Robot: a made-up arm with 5 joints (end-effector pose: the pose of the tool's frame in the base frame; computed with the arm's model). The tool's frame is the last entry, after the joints. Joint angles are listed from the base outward.
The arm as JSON. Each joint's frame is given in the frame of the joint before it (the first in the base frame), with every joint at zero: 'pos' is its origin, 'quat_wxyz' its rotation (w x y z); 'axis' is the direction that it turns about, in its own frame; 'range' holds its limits. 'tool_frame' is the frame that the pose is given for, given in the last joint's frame.
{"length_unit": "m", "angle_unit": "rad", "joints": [
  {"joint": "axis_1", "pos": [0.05, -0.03, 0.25], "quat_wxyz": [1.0, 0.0, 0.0, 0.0], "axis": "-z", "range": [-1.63, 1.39]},
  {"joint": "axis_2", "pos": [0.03, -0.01, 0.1], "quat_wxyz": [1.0, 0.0, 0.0, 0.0], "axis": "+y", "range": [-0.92, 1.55]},
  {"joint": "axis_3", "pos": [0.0, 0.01, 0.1], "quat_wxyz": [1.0, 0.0, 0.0, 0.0], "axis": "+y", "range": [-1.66, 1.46]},
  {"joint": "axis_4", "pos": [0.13, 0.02, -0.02], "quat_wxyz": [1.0, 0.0, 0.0, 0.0], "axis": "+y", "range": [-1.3, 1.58]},
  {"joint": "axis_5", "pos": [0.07, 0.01, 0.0], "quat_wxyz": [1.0, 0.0, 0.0, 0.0], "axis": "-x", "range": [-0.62, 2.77]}
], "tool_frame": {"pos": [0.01, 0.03, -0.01], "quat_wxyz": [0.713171, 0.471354, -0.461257, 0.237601]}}
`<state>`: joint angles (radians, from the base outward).
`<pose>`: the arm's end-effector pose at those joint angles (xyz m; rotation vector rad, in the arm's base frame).
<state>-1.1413 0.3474 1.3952 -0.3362 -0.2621</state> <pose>0.0079 0.0260 0.2401 0.9231 0.7068 0.5228</pose>
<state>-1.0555 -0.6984 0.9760 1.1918 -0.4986</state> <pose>0.0455 0.0862 0.2927 0.9923 0.6034 0.1987</pose>
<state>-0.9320 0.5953 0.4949 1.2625 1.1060</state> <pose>0.0520 0.0306 0.2736 0.1669 1.9838 0.9633</pose>
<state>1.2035 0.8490 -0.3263 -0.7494 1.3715</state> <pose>0.1795 -0.2938 0.3212 -0.5840 -0.3453 -0.1701</pose>
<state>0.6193 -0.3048 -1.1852 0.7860 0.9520</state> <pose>0.1631 -0.0624 0.6021 -0.4987 -1.1410 0.4230</pose>
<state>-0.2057 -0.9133 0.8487 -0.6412 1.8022</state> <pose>0.2041 0.0158 0.4310 -0.8637 -0.9332 1.0272</pose>
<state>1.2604 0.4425 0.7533 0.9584 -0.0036</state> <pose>0.1223 -0.0588 0.2508 1.4777 0.1882 -1.7131</pose>
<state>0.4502 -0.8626 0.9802 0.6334 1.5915</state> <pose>0.1655 -0.0643 0.3036 0.1043 0.3209 0.6712</pose>
